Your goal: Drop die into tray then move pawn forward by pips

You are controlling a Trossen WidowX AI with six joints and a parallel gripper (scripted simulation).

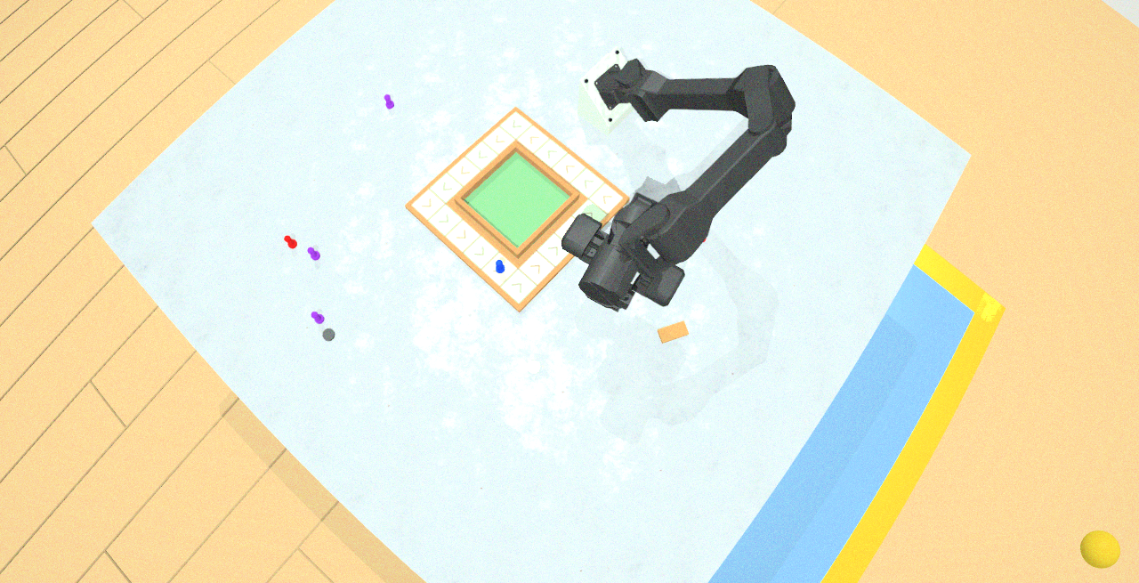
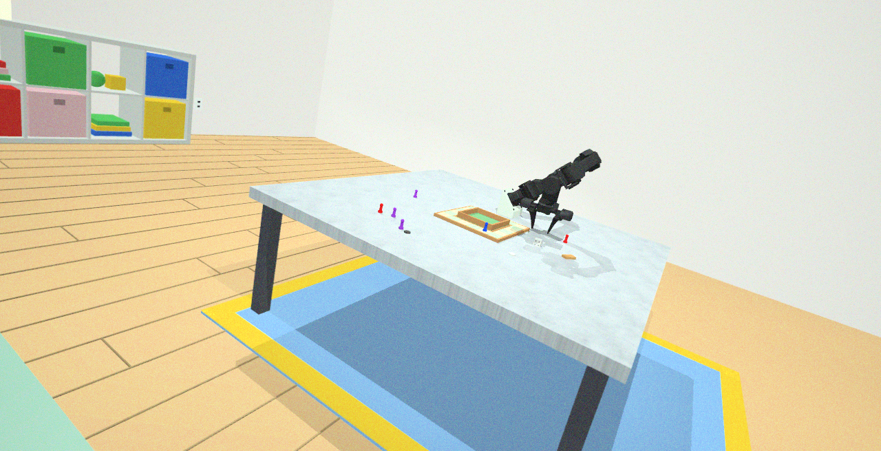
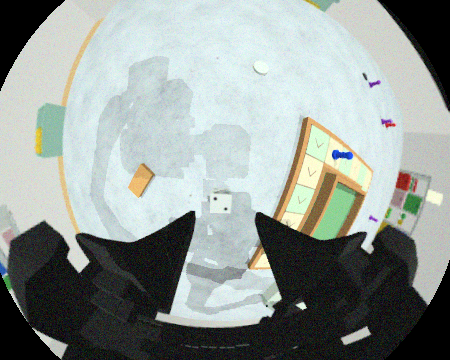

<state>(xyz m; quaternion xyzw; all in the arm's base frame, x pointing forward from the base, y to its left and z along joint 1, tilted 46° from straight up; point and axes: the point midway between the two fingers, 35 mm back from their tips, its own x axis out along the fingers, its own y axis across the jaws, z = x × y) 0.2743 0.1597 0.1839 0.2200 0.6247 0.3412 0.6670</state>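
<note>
My gripper tip is 40 mm above the white die. Round my gripper tip: green dice tray (230 mm to the right, 50 mm below); then orange tile (10 mm behind, 120 mm to the left, 50 mm below); then blue pawn (110 mm ahead, 160 mm to the right, 30 mm below).
</note>
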